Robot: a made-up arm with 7 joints.
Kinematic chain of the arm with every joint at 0, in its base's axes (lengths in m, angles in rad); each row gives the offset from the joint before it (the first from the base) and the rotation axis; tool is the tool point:
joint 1: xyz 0 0 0.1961 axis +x
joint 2: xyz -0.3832 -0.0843 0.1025 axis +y
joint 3: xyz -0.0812 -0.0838 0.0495 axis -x
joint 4: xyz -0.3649 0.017 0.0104 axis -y
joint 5: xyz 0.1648 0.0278 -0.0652 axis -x
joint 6: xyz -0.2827 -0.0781 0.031 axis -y
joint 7: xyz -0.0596 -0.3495 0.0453 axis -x
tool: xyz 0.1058 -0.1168 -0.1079
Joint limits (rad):
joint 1: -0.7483..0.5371
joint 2: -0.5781..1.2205
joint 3: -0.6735..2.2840
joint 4: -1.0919..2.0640
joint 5: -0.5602..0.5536
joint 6: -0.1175..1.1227
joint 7: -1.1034..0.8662
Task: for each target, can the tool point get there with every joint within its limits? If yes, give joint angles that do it. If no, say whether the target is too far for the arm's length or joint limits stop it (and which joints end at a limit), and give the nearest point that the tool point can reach.
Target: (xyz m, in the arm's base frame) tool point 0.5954 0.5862 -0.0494
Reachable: no: joint limits stop it (at a limit: joint 1, joint 2, joint 4, joint 5, joint 6, joint 7) | nearest point -0.0136 0.3604 0.3540 | short by 0.765 m
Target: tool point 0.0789 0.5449 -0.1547
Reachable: no: joint limits stop it (at a limit: joint 1, joint 2, joint 3, joint 4, joint 5, joint 6) | nearest point -0.1084 0.3828 0.2804 | short by 0.501 m
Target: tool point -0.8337 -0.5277 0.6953
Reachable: yes | joints -0.0193 0.0839 0.6693 -0.2460 0.1192 0.6040 -0.1938
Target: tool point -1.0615 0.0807 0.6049
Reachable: yes | joints -0.2339 -0.4091 1.9371 0.5023 0.0286 0.2715 0.3580
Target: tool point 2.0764 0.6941 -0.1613
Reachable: no: too far | nearest point 0.0706 0.3294 0.5092 | short by 2.146 m
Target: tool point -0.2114 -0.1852 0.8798
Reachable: yes | joints -0.2199 0.9839 1.3448 1.2694 0.0171 0.2322 -0.6573
